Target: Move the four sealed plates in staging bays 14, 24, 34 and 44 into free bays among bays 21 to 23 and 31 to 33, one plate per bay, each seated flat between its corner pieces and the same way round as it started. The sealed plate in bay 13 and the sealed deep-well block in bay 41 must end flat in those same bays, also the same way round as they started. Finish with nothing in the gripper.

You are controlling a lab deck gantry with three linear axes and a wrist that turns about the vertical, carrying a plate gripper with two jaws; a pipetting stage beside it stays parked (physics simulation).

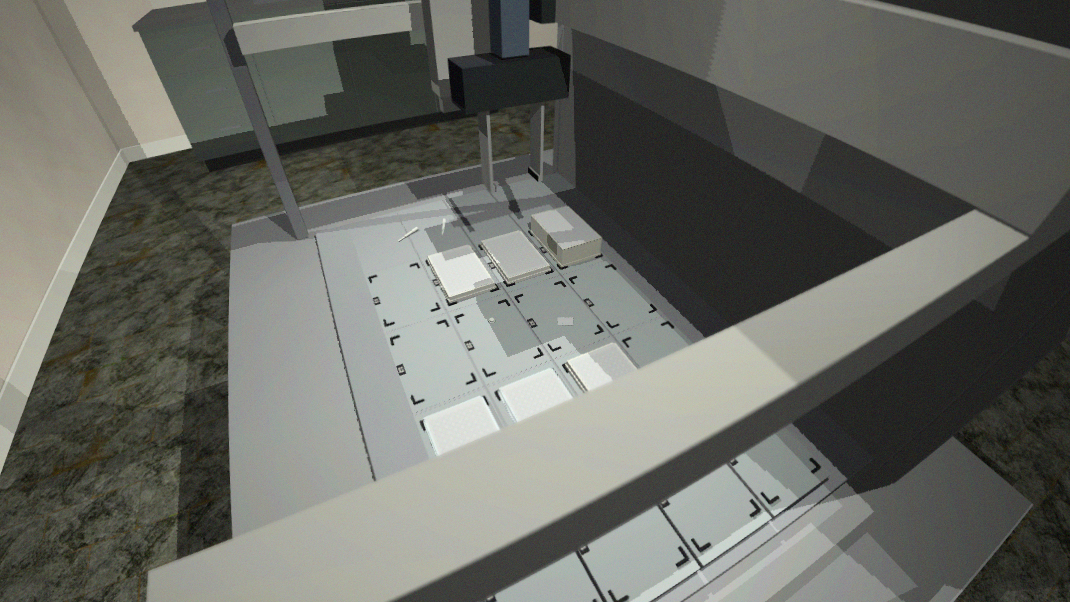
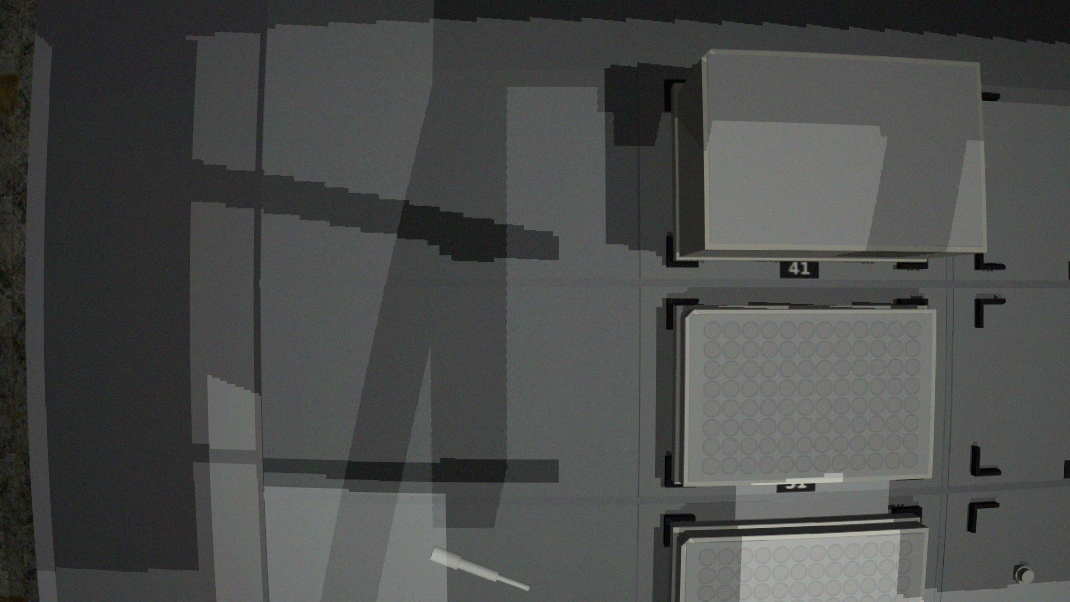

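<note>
There's a clear-rimmed sealed plate (image 1: 524, 398), though in image 2 the clear-rimmed sealed plate is out of frame. You'd also find a sealed deep-well block (image 2: 776, 156), and image 1 shows that sealed deep-well block (image 1: 568, 239) too. And my gripper (image 1: 512, 181) is in the picture as well.
</note>
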